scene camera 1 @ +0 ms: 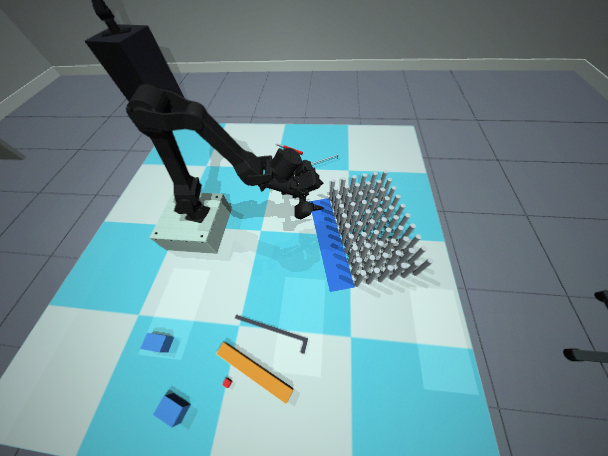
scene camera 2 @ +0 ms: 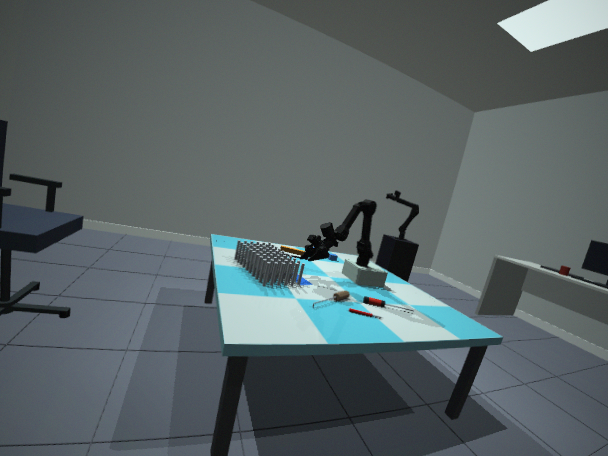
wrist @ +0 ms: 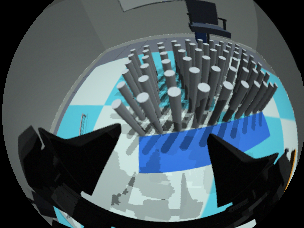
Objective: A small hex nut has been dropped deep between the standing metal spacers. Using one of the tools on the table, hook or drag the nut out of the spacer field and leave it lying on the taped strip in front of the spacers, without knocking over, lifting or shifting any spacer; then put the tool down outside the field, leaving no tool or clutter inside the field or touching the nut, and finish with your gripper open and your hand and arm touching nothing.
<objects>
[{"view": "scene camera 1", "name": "my gripper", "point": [323, 196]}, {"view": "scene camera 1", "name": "orange bar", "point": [267, 380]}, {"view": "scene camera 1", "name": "blue taped strip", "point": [338, 274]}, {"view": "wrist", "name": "my gripper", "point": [165, 133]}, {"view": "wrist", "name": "blue taped strip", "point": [163, 153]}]
</objects>
